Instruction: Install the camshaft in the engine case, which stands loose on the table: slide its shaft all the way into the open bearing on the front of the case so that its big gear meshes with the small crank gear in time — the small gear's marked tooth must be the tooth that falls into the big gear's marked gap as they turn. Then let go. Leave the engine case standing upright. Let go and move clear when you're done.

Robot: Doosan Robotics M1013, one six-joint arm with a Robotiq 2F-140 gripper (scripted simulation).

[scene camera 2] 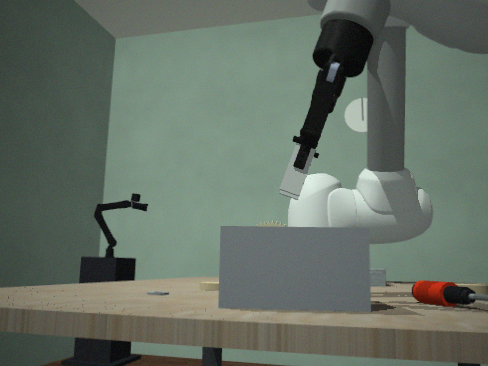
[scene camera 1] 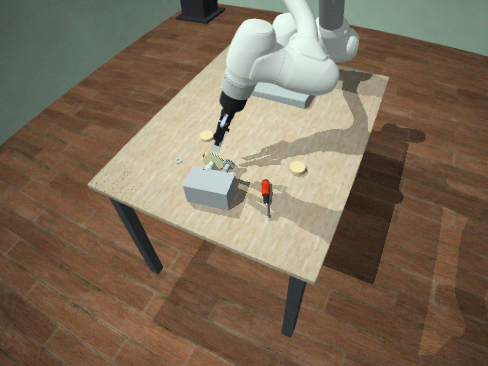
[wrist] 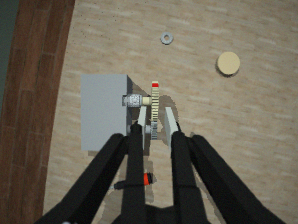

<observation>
I see my gripper and a grey engine case.
My gripper shows as well in the wrist view.
</observation>
